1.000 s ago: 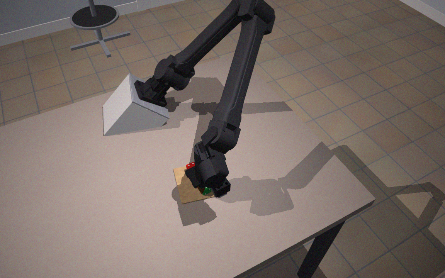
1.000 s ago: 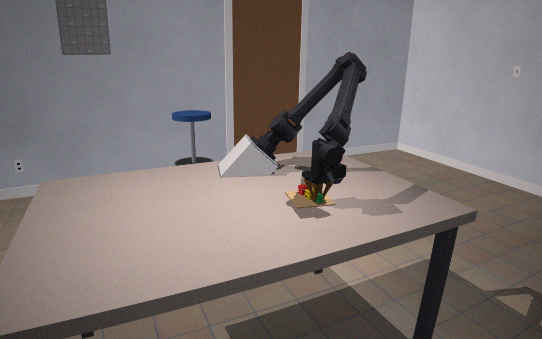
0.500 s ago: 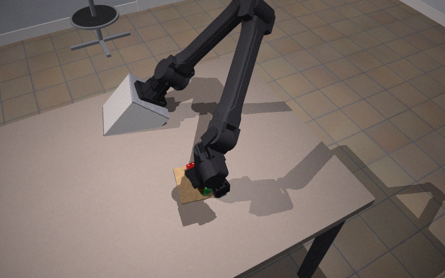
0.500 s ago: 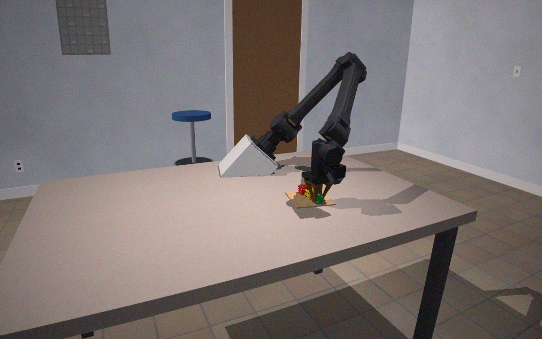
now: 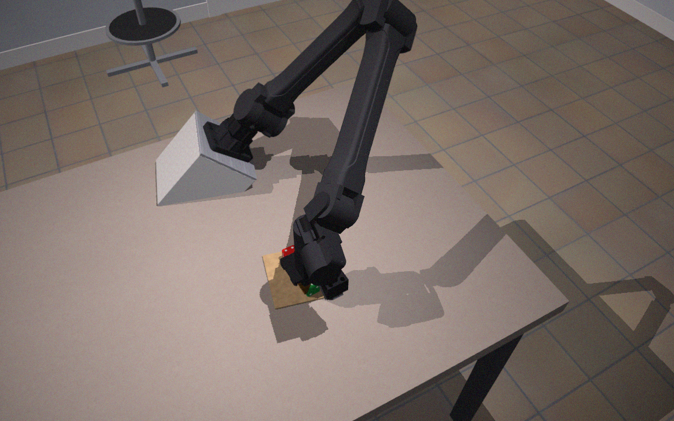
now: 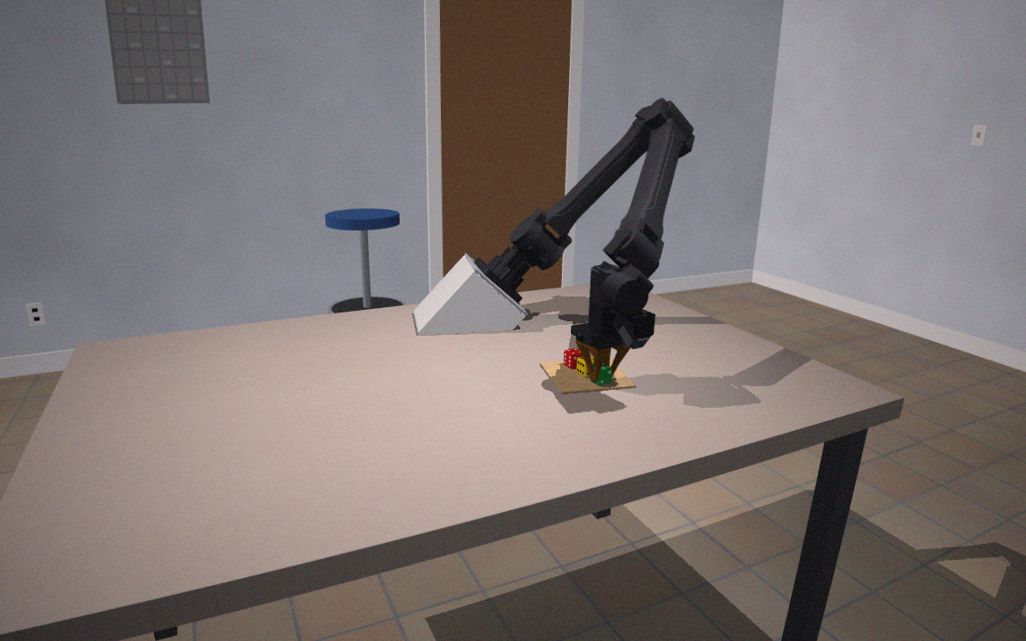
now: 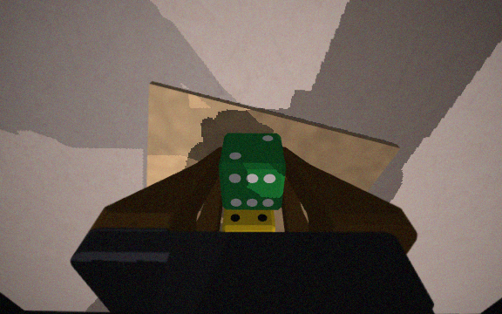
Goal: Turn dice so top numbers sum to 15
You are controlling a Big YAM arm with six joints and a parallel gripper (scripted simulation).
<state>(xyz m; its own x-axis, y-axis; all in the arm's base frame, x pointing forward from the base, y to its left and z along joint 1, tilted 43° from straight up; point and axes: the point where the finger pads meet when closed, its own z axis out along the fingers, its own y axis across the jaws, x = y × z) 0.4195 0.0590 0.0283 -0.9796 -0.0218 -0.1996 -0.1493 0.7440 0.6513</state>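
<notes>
Now: the green die right at my hand. From my hand the other things lie so: yellow die 50 mm behind, 10 mm to the right; tan mat 50 mm behind, 10 mm to the right, 20 mm below; red die 90 mm behind, 10 mm to the right.
</notes>
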